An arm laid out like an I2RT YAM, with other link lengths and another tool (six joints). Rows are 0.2 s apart.
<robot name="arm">
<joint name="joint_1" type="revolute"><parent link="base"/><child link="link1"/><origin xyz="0 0 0.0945" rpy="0 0 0"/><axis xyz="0 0 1"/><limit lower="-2.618" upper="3.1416"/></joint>
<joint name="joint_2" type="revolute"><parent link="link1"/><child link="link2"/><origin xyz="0.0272 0.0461 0.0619" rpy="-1.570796 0 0"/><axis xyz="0 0 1"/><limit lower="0" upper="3.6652"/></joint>
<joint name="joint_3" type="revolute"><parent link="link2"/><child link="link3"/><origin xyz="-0.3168 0 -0.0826" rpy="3.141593 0 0"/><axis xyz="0 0 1"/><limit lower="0" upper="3.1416"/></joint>
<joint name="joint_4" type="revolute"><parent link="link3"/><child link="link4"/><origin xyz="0.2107 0.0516 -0.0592" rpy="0 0 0"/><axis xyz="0 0 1"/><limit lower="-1.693" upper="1.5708"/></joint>
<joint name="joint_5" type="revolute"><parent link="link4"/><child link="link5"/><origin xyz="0.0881 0.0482 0.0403" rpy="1.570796 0 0"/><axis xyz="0 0 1"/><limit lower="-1.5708" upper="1.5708"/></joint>
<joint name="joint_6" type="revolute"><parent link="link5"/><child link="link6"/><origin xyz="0.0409 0 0.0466" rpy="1.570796 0 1.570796"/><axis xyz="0 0 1"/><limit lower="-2.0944" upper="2.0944"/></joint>
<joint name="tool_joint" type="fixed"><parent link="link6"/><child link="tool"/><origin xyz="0.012 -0.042 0.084" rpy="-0.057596 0 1.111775"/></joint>
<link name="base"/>
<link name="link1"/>
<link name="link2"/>
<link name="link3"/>
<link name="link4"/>
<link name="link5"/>
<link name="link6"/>
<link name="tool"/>
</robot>
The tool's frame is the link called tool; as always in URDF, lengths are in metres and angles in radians.
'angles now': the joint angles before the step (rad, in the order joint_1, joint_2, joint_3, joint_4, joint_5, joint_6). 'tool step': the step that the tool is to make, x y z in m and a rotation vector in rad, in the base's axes. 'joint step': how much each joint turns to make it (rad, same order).
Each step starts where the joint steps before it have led.
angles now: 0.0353, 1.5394, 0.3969, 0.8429, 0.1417, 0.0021
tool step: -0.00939, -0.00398, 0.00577, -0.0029, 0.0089, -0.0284
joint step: 0.0000, -0.0598, 0.0035, -0.0733, 0.0278, 0.0061
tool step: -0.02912, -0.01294, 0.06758, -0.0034, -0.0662, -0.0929
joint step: -0.0011, -0.2572, 0.1545, -0.3499, 0.0898, 0.0202
